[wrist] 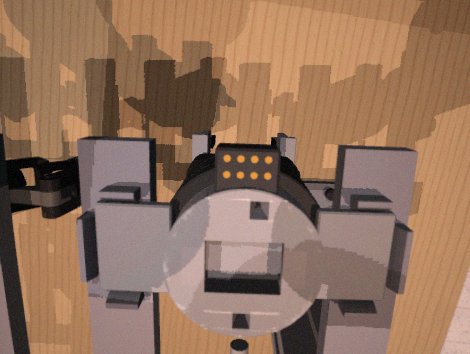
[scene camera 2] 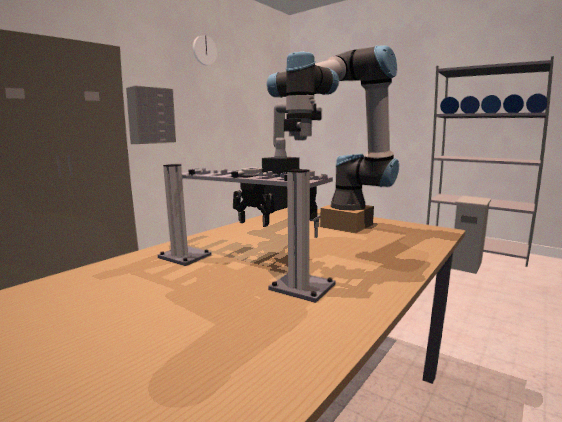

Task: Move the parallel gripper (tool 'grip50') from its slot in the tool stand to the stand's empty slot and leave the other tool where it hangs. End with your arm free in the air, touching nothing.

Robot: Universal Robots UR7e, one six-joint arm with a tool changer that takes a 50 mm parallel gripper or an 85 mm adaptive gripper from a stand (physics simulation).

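Frame: origin at the arm's base, x back, y down, z right, level; metres.
Where they show: hand at its tool point: (scene camera 2: 300, 136); arm's base at its link origin: (scene camera 2: 348, 206).
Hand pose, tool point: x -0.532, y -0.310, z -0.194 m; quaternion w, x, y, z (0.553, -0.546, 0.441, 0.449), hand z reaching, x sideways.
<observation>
Each offset is from my tool point to the top centre of the thing. "spot": to the spot under its first point.
The tool stand (scene camera 2: 175, 215) (wrist: 119, 170) holds two tools. The parallel gripper (wrist: 244, 146) hangs in the slot at the right end, its round top plate and side wings facing up; its fingers stand apart, their tips partly hidden. In the scene view one thin finger (scene camera 2: 316, 227) shows beside the near post. The adaptive gripper (scene camera 2: 252, 207) (wrist: 59, 192) hangs in the middle slot. The empty slot, toward the far left post, is not clearly visible. The arm's bare tool changer (scene camera 2: 300, 131) hangs above the parallel gripper with a gap and carries no tool.
The near post @[spot: dx -0.112, dy +0.226, dz -0.094 m] (scene camera 2: 298, 230) stands on a bolted foot @[spot: dx -0.109, dy +0.383, dz -0.105 m] (scene camera 2: 302, 290). The robot base sits on a wooden block (scene camera 2: 345, 218) behind the stand. Another grey arm-like thing (scene camera 2: 279, 125) stands behind the stand on a dark block (scene camera 2: 280, 164). A short pin @[spot: dx -0.034, dy +0.105, dz -0.014 m] (wrist: 239, 345) stands near the slot's rear.
</observation>
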